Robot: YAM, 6 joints.
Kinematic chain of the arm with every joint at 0, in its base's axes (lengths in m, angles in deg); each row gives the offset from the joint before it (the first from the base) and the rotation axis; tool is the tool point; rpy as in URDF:
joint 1: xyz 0 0 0.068 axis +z
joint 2: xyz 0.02 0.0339 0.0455 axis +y
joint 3: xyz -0.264 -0.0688 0 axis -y
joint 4: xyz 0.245 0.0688 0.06 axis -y
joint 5: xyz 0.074 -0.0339 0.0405 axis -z
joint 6: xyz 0.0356 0 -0.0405 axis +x
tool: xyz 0 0 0 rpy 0 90 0
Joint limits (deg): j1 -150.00..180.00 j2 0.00..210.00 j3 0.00..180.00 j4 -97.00..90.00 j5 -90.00..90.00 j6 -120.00..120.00
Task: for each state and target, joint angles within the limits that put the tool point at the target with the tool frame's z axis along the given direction. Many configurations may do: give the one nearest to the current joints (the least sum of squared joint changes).
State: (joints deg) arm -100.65 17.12 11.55 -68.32 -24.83 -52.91
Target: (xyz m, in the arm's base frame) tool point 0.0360 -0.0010 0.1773 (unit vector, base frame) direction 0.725 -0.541 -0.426
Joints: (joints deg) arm -119.15 0.15 22.75 -96.96 -63.74 -52.91
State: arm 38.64 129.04 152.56 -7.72 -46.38 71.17
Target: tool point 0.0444 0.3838 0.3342 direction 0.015 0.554 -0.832
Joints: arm 83.13 103.05 101.83 -55.24 -2.95 71.17
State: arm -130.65 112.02 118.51 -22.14 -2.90 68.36
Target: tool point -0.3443 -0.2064 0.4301 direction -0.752 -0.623 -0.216
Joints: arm -149.88 97.68 102.14 -17.10 -9.29 68.36
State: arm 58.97 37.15 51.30 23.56 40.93 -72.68
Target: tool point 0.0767 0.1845 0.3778 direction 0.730 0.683 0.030
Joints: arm 72.43 49.62 49.52 2.07 29.32 -72.68
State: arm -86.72 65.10 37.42 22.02 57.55 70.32
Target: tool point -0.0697 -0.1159 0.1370 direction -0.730 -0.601 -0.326
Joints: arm -114.82 31.26 0.10 10.22 24.21 70.32
